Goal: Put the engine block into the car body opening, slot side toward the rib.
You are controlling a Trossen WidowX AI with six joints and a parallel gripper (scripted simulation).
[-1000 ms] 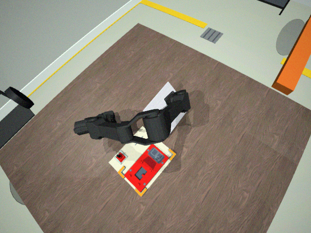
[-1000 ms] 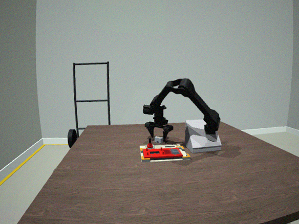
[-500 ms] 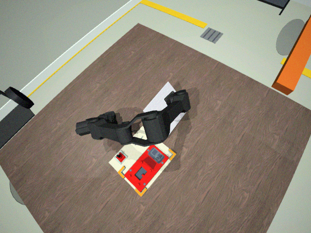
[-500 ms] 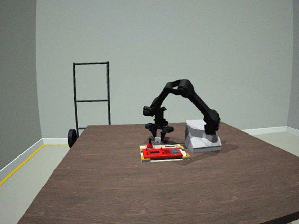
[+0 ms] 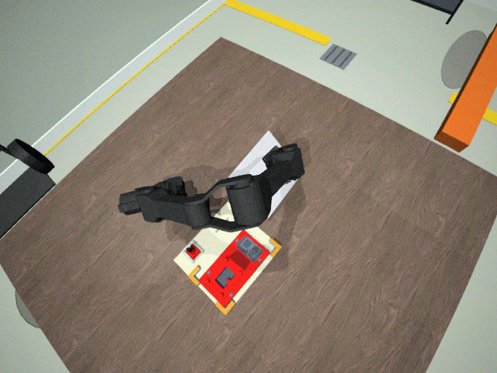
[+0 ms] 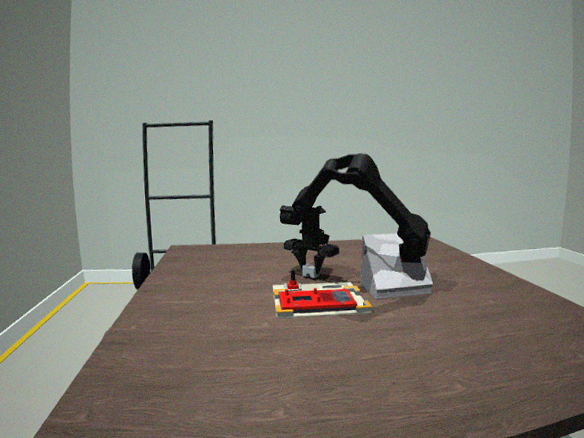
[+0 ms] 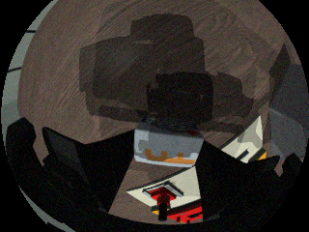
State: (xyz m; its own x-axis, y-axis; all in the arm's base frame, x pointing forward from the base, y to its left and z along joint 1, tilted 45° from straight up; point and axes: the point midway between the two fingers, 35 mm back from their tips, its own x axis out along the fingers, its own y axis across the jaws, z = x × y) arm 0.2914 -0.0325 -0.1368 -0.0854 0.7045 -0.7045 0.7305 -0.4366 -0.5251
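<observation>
The black post is 90 mm to the left of my gripper tip, 70 mm ahead of it and 10 mm above it. Also, from my gripper tip: grey engine block: right at my gripper tip.
</observation>
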